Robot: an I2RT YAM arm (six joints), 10 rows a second.
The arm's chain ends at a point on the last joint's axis. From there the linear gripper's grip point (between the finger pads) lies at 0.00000 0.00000 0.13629 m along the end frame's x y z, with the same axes.
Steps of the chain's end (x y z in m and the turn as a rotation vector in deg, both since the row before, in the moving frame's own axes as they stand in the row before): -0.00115, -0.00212, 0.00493, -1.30, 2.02, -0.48; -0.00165, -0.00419, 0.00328, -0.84, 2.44, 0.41; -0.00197, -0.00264, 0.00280, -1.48, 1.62, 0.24; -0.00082, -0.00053, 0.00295, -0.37, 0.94, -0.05; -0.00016, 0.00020, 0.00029, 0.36, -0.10, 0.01
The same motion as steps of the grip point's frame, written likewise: 0.00367, 0.00095, 0.00481, -1.30, 2.02, -0.48; 0.00414, -0.00217, 0.00314, -0.84, 2.44, 0.41; 0.00188, 0.00089, 0.00270, -1.48, 1.62, 0.24; 0.00142, 0.00035, 0.00293, -0.37, 0.94, -0.05; -0.00040, -0.00066, 0.00029, 0.36, -0.10, 0.01
